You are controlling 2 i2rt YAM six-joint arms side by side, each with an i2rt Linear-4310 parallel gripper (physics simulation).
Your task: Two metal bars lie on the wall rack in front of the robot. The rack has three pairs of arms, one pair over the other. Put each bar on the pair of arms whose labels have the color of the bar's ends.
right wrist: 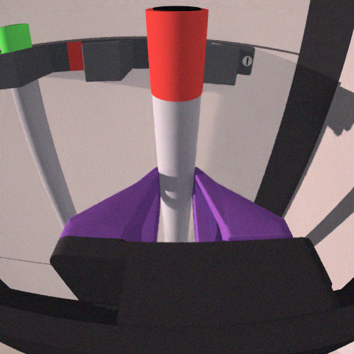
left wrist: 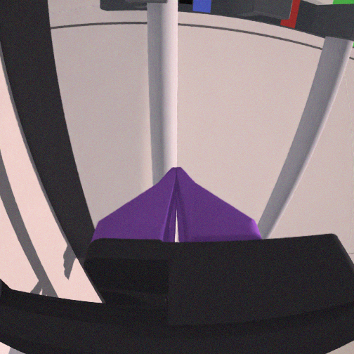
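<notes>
The red-ended bar (right wrist: 177, 55) runs up the middle of the right wrist view, its white shaft between the purple fingers. My right gripper (right wrist: 176, 175) is shut on this bar. My left gripper (left wrist: 176, 175) is shut with its tips together and holds nothing. A white bar shaft (left wrist: 163, 90) lies beyond the left tips; its ends do not show, so its end colour cannot be read there. The green-ended bar (left wrist: 307, 125) (right wrist: 45, 150) slants past one side of each view and crosses a dark rack piece. Whether the left tips touch the white shaft cannot be told.
The dark grey rack (left wrist: 240, 10) (right wrist: 102, 61) crosses the top of both views. A blue label (left wrist: 201, 6) and a red label (left wrist: 290, 14) show in the left wrist view, and a red label (right wrist: 75, 56) in the right wrist view. A pale wall is behind.
</notes>
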